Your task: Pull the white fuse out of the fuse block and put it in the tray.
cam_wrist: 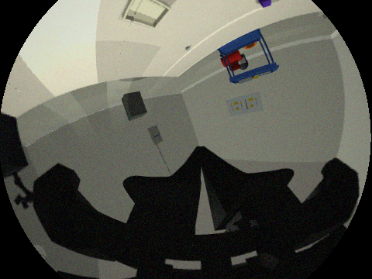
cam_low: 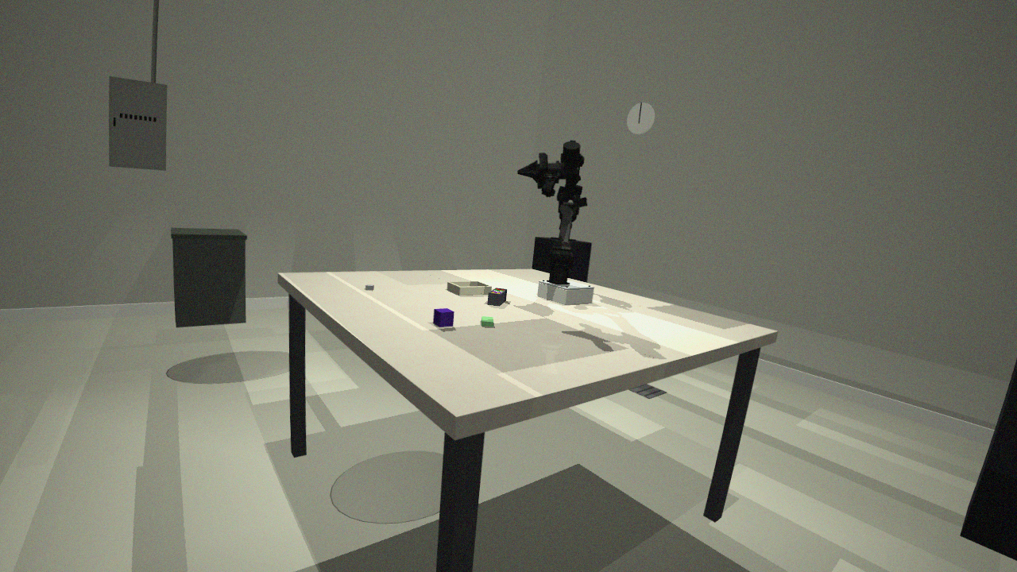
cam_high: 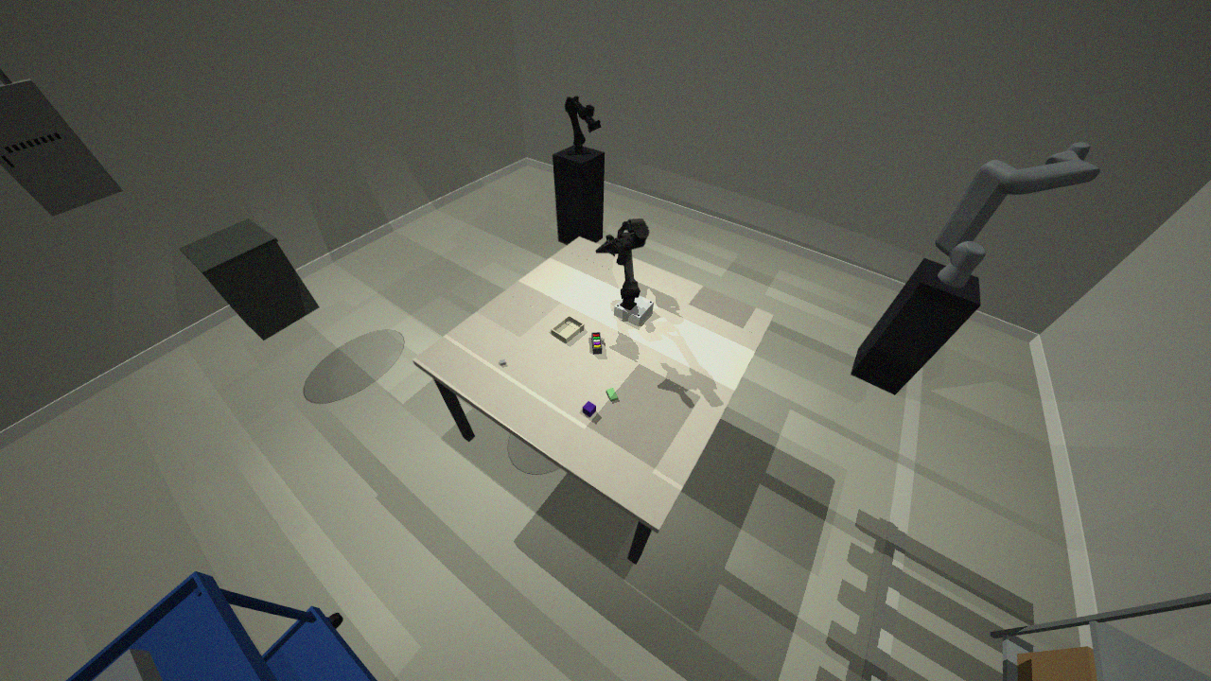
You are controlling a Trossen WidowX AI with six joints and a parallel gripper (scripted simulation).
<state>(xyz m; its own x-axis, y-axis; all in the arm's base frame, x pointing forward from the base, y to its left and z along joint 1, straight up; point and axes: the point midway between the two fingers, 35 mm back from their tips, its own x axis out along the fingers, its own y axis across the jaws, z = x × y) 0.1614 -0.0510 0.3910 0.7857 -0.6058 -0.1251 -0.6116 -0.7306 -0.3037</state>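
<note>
Right now the white fuse is 42 cm below my gripper tip, 10 cm ahead of it and 8 cm to the left of it. Also, from my gripper tip: shallow tray (44 cm below, 10 cm ahead, 9 cm to the right); then grey piece (44 cm below, 44 cm ahead, 20 cm to the right).
</note>
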